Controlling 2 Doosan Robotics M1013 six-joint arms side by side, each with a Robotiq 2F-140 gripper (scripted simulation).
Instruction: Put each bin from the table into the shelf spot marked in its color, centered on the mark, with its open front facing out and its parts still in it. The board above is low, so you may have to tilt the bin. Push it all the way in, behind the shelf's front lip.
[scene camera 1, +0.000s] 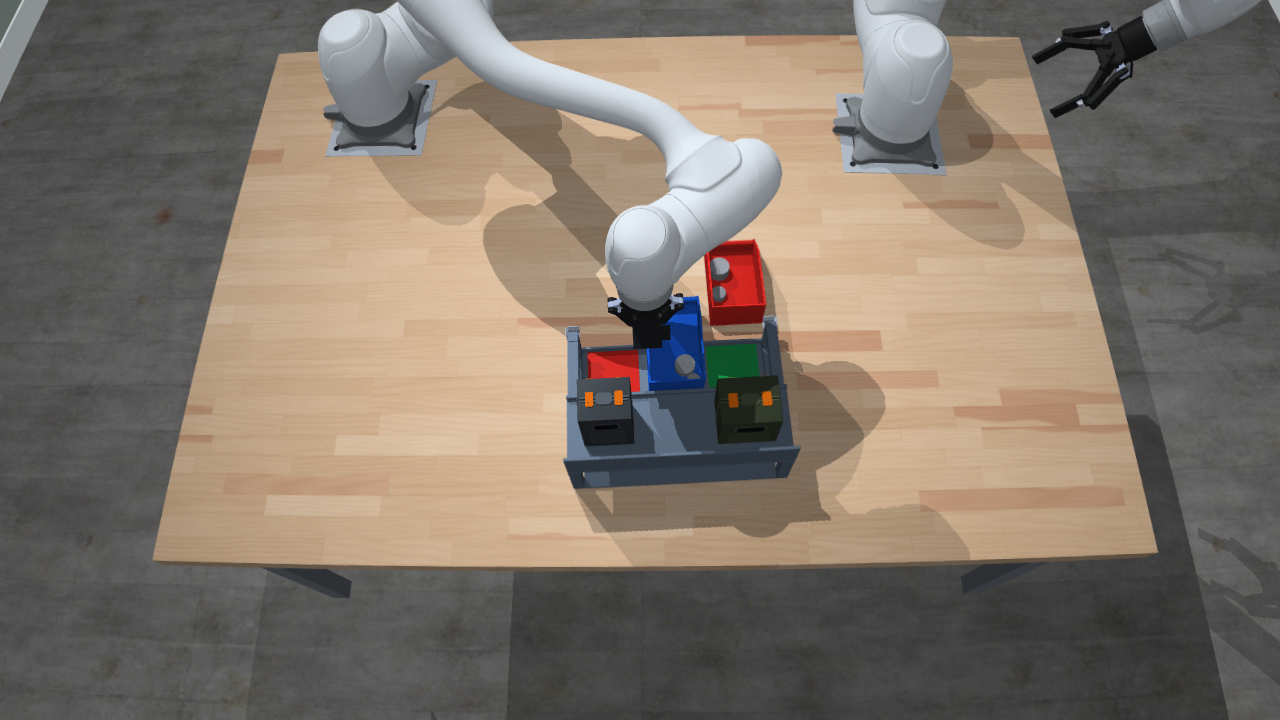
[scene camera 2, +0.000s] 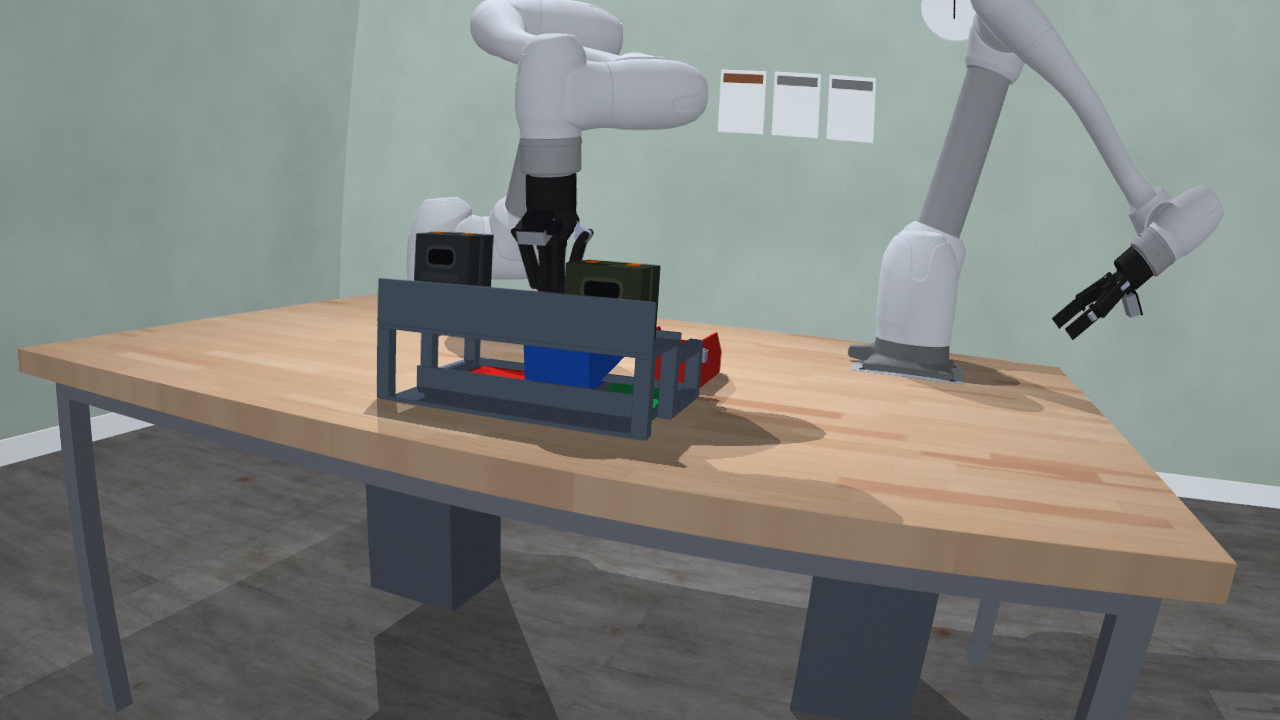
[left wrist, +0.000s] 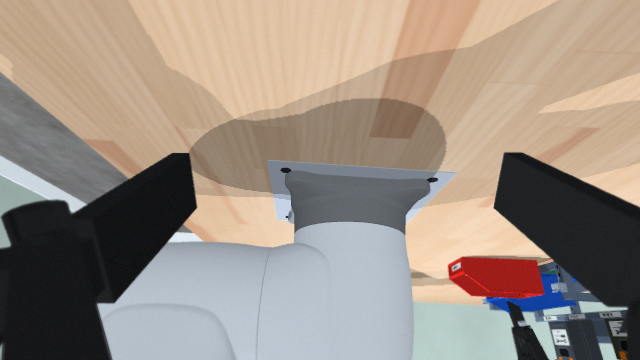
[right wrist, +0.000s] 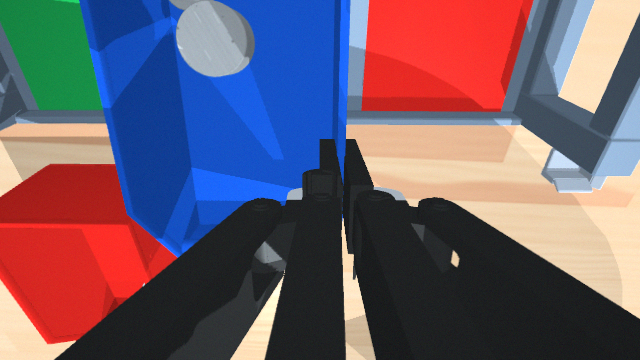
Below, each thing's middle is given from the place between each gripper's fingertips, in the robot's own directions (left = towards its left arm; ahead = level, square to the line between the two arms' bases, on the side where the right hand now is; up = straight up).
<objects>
Now: right hand (scene camera 1: 647, 330) 10 mm short of the blue bin (scene camera 1: 686, 331), 50 mm to the right of it and 40 mm above it. From my right hand the other things lie so: red bin (scene camera 1: 744, 285) 150 mm behind, 160 mm to the left, 60 mm below.
My left hand (scene camera 1: 1043, 86) is 47 cm short of the red bin, 66 cm to the left of it and 8 cm above it. Round my left hand: blue bin: 62 cm ahead, 77 cm to the right, 6 cm below.
</objects>
